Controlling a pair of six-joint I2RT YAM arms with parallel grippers.
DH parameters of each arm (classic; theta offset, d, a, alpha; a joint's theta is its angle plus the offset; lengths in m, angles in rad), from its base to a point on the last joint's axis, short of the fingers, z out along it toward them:
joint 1: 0 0.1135 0.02 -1.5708
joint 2: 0 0 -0.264 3.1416
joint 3: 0.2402 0 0.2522 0
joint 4: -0.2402 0 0.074 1.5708
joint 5: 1.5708 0 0 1.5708
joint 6: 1.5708 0.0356 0 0
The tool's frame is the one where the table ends.
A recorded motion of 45 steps. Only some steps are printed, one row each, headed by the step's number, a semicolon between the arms.
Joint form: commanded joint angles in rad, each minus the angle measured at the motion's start. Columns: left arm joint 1, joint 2, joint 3, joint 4, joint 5, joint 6; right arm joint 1, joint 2, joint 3, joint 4, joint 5, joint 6.
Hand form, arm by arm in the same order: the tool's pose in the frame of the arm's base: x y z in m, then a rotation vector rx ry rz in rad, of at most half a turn. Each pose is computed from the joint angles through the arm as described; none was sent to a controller.
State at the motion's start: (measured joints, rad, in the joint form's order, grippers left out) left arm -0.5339 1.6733 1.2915 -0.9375 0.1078 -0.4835; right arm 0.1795 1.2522 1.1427 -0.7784 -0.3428 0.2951
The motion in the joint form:
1: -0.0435 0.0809 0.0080 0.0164 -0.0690 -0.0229; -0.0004 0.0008 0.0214 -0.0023 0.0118 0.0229
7: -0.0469 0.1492 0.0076 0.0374 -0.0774 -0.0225; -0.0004 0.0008 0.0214 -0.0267 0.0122 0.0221
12: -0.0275 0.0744 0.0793 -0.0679 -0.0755 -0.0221; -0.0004 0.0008 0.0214 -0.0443 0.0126 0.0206
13: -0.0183 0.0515 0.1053 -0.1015 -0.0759 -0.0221; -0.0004 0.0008 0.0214 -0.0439 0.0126 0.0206
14: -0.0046 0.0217 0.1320 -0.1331 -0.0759 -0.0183; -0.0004 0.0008 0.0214 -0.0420 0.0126 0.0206
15: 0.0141 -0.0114 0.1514 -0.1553 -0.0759 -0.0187; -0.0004 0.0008 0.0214 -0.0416 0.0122 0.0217
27: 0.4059 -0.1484 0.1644 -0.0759 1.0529 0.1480; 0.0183 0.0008 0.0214 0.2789 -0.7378 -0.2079
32: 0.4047 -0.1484 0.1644 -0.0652 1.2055 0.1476; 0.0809 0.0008 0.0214 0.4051 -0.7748 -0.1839
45: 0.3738 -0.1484 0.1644 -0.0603 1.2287 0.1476; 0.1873 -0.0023 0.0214 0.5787 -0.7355 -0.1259
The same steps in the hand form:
1: 0.2806 -0.1845 0.2119 0.1117 2.9858 -0.2004; 0.2501 0.0570 0.3200 0.0209 2.4754 0.6223
7: 0.2870 -0.1896 0.1903 0.1166 3.0251 -0.1549; 0.2481 0.0567 0.3184 0.0260 2.4998 0.6193
12: 0.2845 -0.1803 0.2314 0.0880 2.9887 -0.1853; 0.2467 0.0564 0.3172 0.0286 2.5172 0.6165
13: 0.2837 -0.1761 0.2449 0.0742 2.9745 -0.1945; 0.2467 0.0564 0.3172 0.0285 2.5168 0.6166
14: 0.2824 -0.1700 0.2608 0.0596 2.9511 -0.2094; 0.2469 0.0564 0.3173 0.0281 2.5149 0.6168
15: 0.2808 -0.1620 0.2758 0.0318 2.9225 -0.2268; 0.2469 0.0564 0.3174 0.0292 2.5146 0.6177
27: 0.2912 -0.0704 0.3423 0.1435 2.4630 -1.6932; 0.2510 0.0823 0.3519 -0.7408 1.9340 1.3207
32: 0.2893 -0.0723 0.3473 0.2150 2.3665 -1.8857; 0.2498 0.0997 0.3623 -0.8578 1.8037 1.3576
45: 0.2868 -0.0814 0.3482 0.2667 2.3581 -1.9266; 0.2437 0.1272 0.3772 -0.9517 1.6626 1.3552

